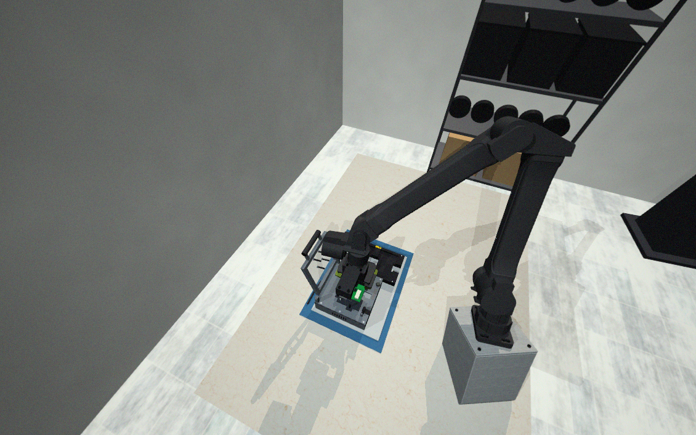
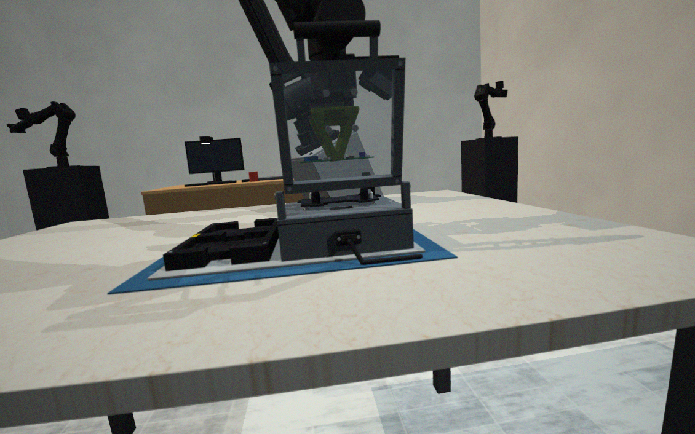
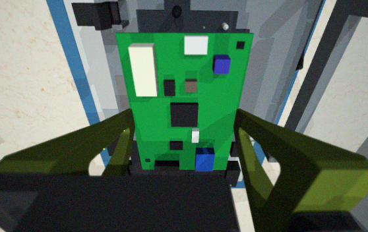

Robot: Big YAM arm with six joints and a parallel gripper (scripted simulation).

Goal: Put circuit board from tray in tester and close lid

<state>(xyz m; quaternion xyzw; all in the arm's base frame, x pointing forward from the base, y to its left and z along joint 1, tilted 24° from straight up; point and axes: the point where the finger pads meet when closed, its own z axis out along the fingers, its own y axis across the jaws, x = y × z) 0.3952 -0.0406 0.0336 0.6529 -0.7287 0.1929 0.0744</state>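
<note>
The green circuit board lies right at my hand. Also, from my hand: latch hook 70 mm to the left, 50 mm below, 50 mm behind; dark plate 60 mm below, 10 mm ahead; clear lid 120 mm ahead, 50 mm above, 20 mm to the right.
</note>
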